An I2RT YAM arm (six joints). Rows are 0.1 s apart.
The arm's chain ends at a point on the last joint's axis. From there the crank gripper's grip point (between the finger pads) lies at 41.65 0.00 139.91 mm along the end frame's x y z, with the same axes.
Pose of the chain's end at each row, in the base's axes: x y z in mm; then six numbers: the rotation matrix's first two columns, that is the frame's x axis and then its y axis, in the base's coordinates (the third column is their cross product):
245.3 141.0 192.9 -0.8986 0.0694 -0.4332 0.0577 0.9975 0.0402
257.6 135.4 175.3 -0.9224 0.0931 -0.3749 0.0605 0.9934 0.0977
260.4 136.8 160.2 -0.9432 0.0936 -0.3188 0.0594 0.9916 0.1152
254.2 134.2 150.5 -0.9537 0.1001 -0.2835 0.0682 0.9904 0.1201
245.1 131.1 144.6 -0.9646 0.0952 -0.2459 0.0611 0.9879 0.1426
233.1 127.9 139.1 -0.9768 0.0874 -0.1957 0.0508 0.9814 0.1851
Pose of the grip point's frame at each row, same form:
268.7 145.4 48.9 -0.8986 0.0694 -0.4332 0.0577 0.9975 0.0402
272.6 148.7 30.7 -0.9224 0.0931 -0.3749 0.0605 0.9934 0.0977
266.9 153.3 15.3 -0.9432 0.0936 -0.3188 0.0594 0.9916 0.1152
255.4 151.7 5.6 -0.9537 0.1001 -0.2835 0.0682 0.9904 0.1201
240.8 152.2 0.2 -0.9646 0.0952 -0.2459 0.0611 0.9879 0.1426
221.6 155.4 -3.8 -0.9768 0.0874 -0.1957 0.0508 0.9814 0.1851

